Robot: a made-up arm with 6 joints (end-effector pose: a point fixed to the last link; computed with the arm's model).
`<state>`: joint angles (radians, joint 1 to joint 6).
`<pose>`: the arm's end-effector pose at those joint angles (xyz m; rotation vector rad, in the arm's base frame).
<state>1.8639 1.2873 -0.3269 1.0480 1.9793 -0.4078</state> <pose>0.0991 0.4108 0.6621 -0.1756 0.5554 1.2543</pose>
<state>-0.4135 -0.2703 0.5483 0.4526 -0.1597 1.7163</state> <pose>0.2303 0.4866 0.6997 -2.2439 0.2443 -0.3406</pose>
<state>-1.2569 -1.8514 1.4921 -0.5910 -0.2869 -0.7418</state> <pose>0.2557 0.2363 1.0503 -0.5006 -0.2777 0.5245</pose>
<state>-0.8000 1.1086 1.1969 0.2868 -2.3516 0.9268</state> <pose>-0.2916 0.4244 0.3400 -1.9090 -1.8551 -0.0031</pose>
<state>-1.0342 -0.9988 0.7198 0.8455 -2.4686 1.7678</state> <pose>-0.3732 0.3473 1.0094 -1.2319 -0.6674 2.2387</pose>
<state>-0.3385 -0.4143 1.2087 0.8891 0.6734 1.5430</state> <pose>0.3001 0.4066 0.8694 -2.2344 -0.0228 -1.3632</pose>
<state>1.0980 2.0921 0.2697 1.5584 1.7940 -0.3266</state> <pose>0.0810 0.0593 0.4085 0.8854 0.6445 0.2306</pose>
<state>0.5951 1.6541 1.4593 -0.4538 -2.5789 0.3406</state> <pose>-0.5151 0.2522 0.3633 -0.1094 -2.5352 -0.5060</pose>
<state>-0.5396 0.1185 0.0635 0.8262 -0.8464 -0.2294</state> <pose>0.0876 0.1304 1.0697 0.1379 -0.1736 0.9521</pose>
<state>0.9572 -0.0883 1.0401 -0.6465 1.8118 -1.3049</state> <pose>-0.3317 -0.0713 0.5450 1.4772 -0.1572 -1.1328</pose>
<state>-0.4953 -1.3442 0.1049 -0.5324 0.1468 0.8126</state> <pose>0.4078 0.3914 0.9580 -1.6891 0.5215 -1.0857</pose>
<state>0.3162 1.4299 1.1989 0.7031 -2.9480 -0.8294</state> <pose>-0.3777 0.0698 0.7181 0.3812 1.2565 -2.5792</pose>
